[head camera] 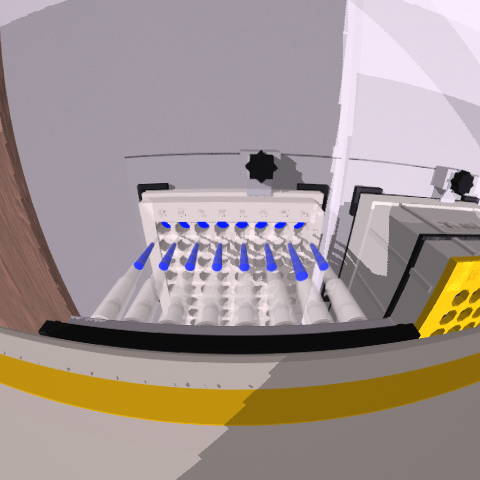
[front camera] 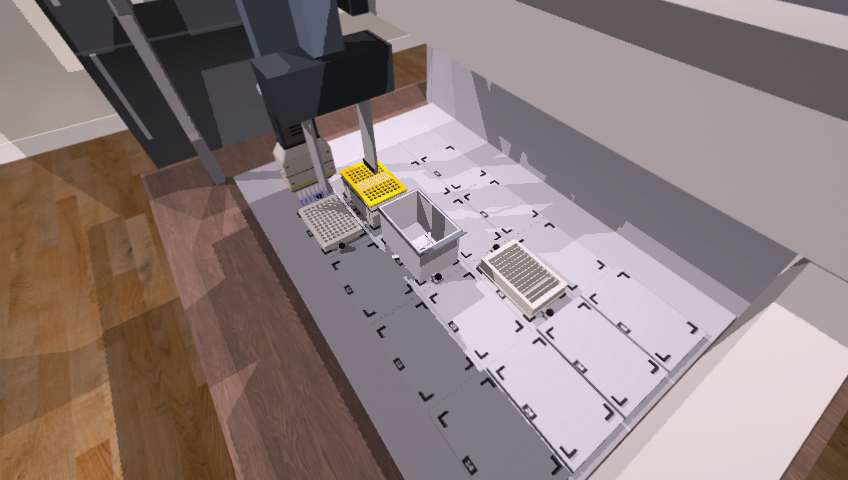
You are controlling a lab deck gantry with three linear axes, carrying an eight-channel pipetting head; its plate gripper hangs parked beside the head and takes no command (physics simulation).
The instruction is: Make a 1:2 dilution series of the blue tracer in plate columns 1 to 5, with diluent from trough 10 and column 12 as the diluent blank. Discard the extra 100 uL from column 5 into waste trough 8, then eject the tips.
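Observation:
The pipetting head [front camera: 304, 165] hangs at the far left of the deck. Its eight tips [front camera: 311, 198] [head camera: 244, 257] hold blue liquid and stand above the white well plate [front camera: 345, 239] [head camera: 225, 205]; the second tip from the right in the head view shows a longer blue column. The plate's end column of wells [head camera: 242, 225], by the printed labels, is blue. No blue shows in the other visible wells; tips hide some. My parked plate gripper [front camera: 347, 181] is open, with nothing between its paddles. The trough block [front camera: 547, 297] stands right of centre; its contents cannot be told.
A yellow tip rack [front camera: 386, 193] [head camera: 457, 280] stands beside the plate, with some positions light and others dark. A tall open-topped bin [front camera: 440, 259] stands between this rack and the trough block. Black knobs [front camera: 437, 276] [head camera: 261, 166] sit at the labware edges. Black corner brackets mark other deck positions.

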